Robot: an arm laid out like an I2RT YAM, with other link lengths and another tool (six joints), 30 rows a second.
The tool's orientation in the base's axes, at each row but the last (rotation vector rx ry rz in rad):
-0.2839, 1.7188, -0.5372
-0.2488, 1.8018, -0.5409
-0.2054, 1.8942, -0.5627
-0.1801, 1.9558, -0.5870
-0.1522, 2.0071, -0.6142
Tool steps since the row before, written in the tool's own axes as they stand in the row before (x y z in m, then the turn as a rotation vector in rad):
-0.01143, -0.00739, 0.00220, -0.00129, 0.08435, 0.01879
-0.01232, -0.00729, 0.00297, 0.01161, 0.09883, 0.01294
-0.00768, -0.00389, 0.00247, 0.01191, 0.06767, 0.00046
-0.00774, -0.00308, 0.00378, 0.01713, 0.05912, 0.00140
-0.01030, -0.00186, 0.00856, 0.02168, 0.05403, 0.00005
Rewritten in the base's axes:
0.00389, -0.00144, 0.01315, 0.02711, 0.06956, -0.04355
0.00572, -0.00168, 0.01335, 0.01924, 0.07791, -0.06024
0.00477, -0.00104, 0.00751, 0.00396, 0.05417, -0.04209
0.00641, -0.00098, 0.00645, 0.00132, 0.04447, -0.04256
0.01219, -0.00101, 0.00577, -0.00286, 0.03894, -0.04318

